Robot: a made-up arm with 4 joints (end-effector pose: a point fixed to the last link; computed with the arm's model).
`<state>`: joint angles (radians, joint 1 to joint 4).
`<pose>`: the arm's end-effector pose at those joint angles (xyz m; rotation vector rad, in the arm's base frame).
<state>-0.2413 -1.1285 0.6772 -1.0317</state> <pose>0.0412 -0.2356 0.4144 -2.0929 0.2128 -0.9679</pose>
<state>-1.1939 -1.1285 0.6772 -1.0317</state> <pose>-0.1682 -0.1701 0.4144 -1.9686 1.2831 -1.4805</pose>
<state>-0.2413 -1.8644 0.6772 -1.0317</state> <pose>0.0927 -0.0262 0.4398 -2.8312 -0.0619 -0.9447</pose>
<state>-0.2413 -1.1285 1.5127 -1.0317</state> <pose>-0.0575 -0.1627 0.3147 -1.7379 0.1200 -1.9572</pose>
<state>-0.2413 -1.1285 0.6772 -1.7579</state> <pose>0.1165 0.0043 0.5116 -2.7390 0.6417 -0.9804</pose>
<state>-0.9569 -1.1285 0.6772 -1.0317</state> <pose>-0.1235 -0.2048 0.4144 -2.0395 1.0083 -1.3648</pose>
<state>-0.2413 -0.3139 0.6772 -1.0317</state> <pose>0.0053 -0.3814 0.2282 -1.2711 0.4164 -0.8873</pose>
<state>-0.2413 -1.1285 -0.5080 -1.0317</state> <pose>0.2518 -0.2649 0.3681 -2.0613 0.2798 0.4733</pose>
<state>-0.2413 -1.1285 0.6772 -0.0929</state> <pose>0.1455 -0.4181 0.1429 -1.2248 -0.2159 -0.8350</pose>
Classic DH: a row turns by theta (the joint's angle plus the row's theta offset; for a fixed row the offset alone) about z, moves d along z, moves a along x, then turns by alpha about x. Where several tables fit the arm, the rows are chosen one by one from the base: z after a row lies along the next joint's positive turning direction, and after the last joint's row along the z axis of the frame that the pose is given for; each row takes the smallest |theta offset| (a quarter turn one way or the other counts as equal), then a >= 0, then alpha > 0; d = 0 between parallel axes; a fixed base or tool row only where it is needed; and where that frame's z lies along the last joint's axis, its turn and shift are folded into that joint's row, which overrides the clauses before.
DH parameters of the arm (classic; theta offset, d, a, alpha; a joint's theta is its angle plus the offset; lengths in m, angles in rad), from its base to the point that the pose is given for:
joint 1: -1.5708 0.1474 0.0782 -1.5708
joint 2: 0 0.164 0.1189 -1.5708
joint 3: 0 -0.0881 -0.181 1.5708
joint 4: 0 0.0617 0.1011 1.5708
tool (fixed): 1.5708 -0.3658 0 0

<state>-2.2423 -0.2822 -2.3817 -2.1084</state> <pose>-0.1044 -0.1410 0.5002 -1.9053 -0.0205 0.2916</pose>
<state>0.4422 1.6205 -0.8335 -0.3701</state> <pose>0.1550 0.2317 0.0544 1.3420 -0.4813 0.8492</pose>
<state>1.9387 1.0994 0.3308 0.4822</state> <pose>-0.3184 0.2064 0.1151 0.8517 1.4528 1.1575</pose>
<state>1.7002 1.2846 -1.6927 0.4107</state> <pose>-0.1622 -0.0979 -0.0165 -1.5650 -0.4540 -2.1492</pose>
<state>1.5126 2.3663 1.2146 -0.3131</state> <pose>-0.2054 0.1717 0.1803 0.3286 2.2429 0.4978</pose>
